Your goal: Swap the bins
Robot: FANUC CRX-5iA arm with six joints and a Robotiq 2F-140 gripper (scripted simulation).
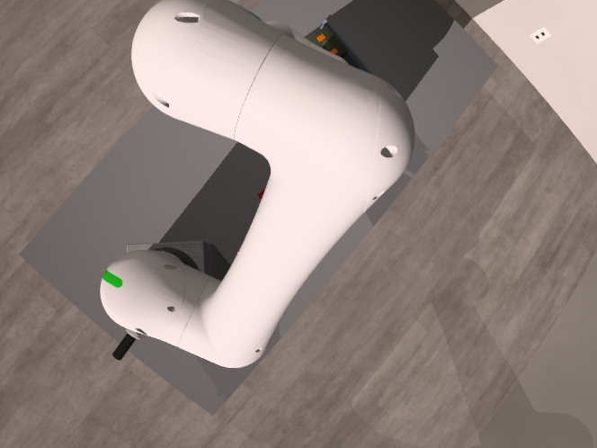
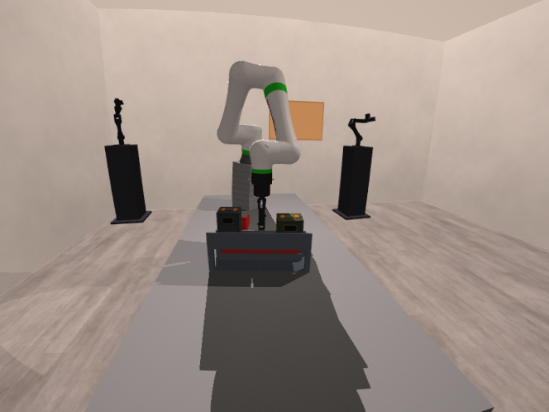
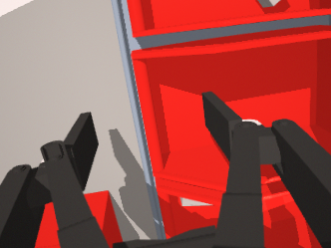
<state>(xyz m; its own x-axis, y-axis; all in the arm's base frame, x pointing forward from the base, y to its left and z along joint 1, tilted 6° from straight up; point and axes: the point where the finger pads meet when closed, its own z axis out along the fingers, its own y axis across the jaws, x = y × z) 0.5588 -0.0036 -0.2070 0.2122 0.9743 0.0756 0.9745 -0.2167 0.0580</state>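
My hand is 11 cm short of the grey shelf and 2 cm to the left of it. From my hand the other things lie so: grey disc: 12 cm behind, 9 cm to the right, 5 cm below; grey part: 13 cm ahead, 6 cm to the left, 5 cm below.
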